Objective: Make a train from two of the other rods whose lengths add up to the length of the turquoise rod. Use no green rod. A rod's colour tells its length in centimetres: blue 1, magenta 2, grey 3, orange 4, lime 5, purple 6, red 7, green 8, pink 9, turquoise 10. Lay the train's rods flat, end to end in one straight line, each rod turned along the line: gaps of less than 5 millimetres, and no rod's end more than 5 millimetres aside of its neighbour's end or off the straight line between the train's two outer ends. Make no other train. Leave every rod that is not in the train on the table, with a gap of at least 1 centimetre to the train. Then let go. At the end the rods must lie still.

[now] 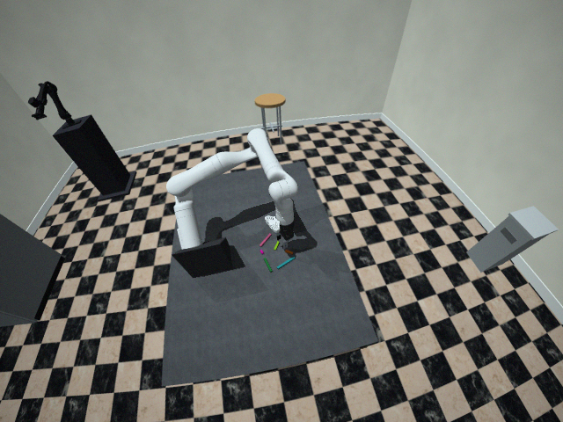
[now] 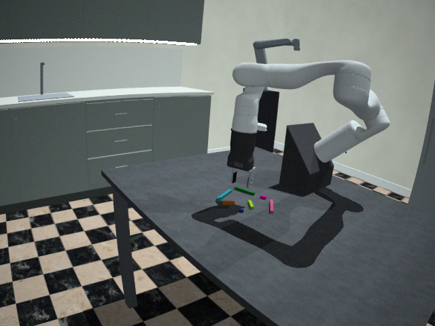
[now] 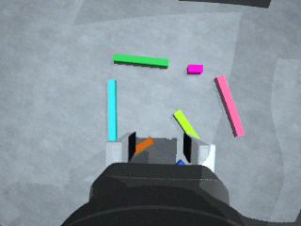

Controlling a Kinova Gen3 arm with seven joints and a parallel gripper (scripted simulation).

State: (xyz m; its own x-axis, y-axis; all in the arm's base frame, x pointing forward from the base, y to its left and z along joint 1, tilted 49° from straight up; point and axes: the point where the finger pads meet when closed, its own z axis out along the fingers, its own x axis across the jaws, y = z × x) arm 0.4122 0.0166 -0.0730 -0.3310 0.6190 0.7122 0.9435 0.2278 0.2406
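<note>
My gripper is now 8 cm above the small blue rod, 4 cm to the right of it and 3 cm short of it. Round my hand: lime rod (8 cm below, 3 cm to the left, 2 cm behind); orange rod (8 cm below, 3 cm ahead, 2 cm to the right); turquoise rod (8 cm below, 7 cm to the right).
</note>
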